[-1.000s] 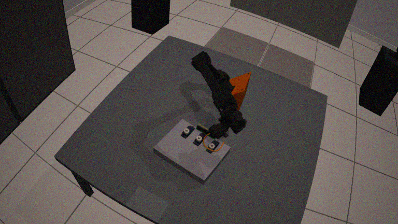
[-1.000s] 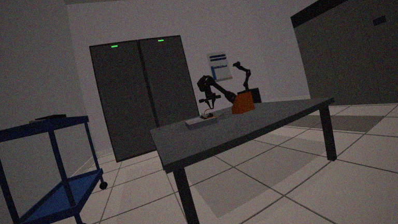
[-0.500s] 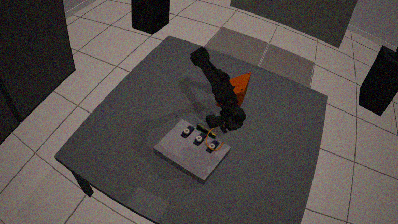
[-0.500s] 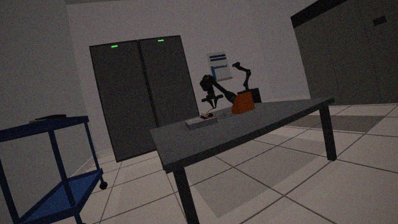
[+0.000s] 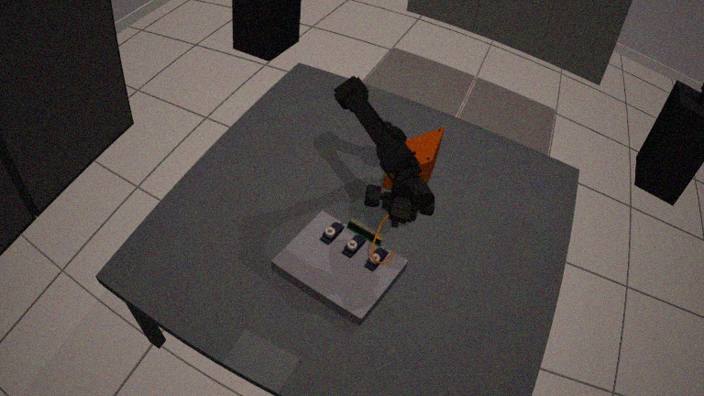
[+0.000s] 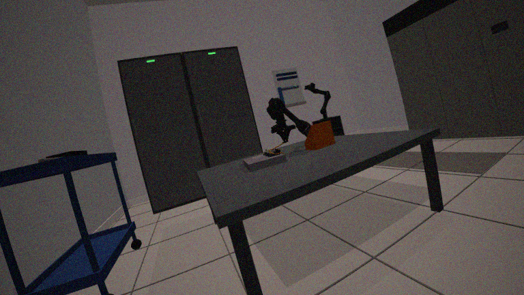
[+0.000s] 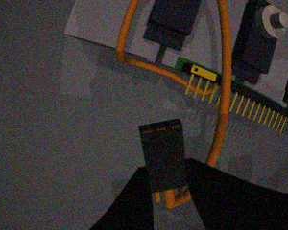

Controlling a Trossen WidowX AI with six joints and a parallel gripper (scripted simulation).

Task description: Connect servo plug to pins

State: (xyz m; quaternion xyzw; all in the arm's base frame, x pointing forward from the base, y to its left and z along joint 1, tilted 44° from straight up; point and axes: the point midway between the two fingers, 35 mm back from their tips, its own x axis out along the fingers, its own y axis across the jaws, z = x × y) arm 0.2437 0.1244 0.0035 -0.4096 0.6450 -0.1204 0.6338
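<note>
My gripper tip is now 50 mm short of the yellow band, 20 mm to the left of it and 40 mm above it. Round my gripper tip: pin row 50 mm ahead, 60 mm to the right, 50 mm below; grey holder 210 mm ahead, 80 mm to the right, 90 mm below.
</note>
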